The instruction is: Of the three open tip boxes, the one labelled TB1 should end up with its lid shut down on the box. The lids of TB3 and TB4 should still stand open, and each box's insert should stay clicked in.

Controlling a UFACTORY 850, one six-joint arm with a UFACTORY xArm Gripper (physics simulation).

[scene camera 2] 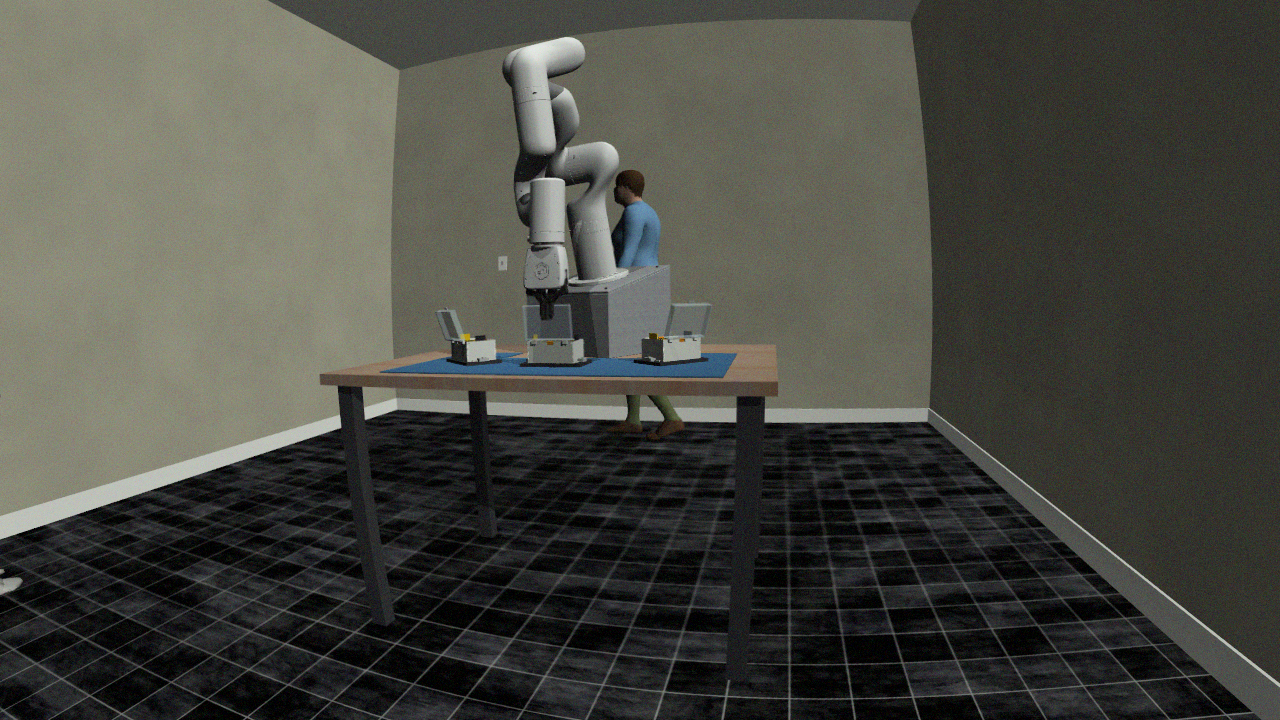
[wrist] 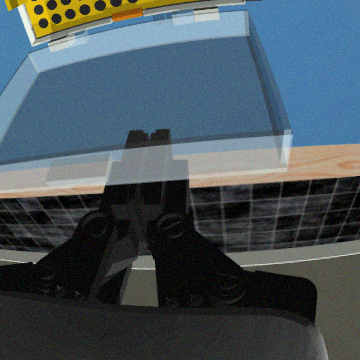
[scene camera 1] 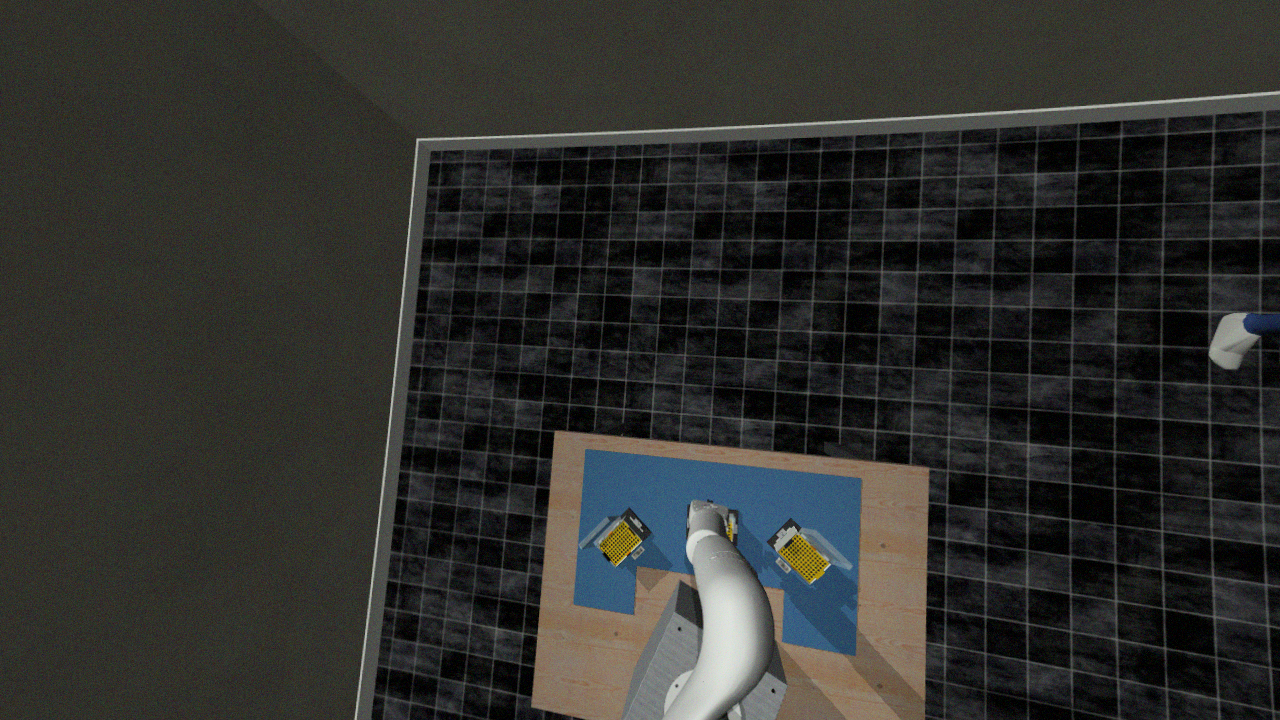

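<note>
Three tip boxes stand with lids open; no label is readable, so I cannot tell which is TB1. The middle box [scene camera 1: 732,530] [scene camera 2: 554,351] is largely hidden by the arm in scene camera 1. Its clear lid [scene camera 2: 559,327] [wrist: 150,95] stands up, and part of its yellow insert [wrist: 80,11] shows in the wrist view. My gripper [scene camera 2: 546,316] [wrist: 149,134] is shut and empty, at the upper part of this lid; the lid's clear rim crosses in front of the fingers in the wrist view. Contact is unclear. The left box [scene camera 1: 618,542] [scene camera 2: 474,350] and right box [scene camera 1: 802,555] [scene camera 2: 673,348] show yellow inserts.
The boxes stand on a blue mat [scene camera 1: 644,470] on a wooden table [scene camera 1: 895,537]. The arm's grey pedestal [scene camera 1: 657,653] [scene camera 2: 640,308] is beside the mat. A person [scene camera 2: 636,232] in blue is behind the pedestal in scene camera 2. The open side lids [scene camera 1: 594,531] [scene camera 1: 830,548] lean outward.
</note>
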